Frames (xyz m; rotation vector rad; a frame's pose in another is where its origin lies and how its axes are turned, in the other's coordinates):
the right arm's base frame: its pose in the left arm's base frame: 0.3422 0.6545 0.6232 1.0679 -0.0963 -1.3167
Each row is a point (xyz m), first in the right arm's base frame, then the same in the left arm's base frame.
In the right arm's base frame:
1: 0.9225 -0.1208 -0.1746
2: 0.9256 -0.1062 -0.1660
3: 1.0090 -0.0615 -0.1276
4: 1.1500 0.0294 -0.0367
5: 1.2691 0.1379 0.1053
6: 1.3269 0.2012 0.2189
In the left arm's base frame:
1: 0.6540 0.0230 -0.0094
2: 0.6604 0.0138 0.0037
3: 0.6963 -0.0813 0.0138
4: 0.7525 -0.2588 0.0555
5: 0.7835 -0.4501 0.1480
6: 0.7793 -0.5699 0.2247

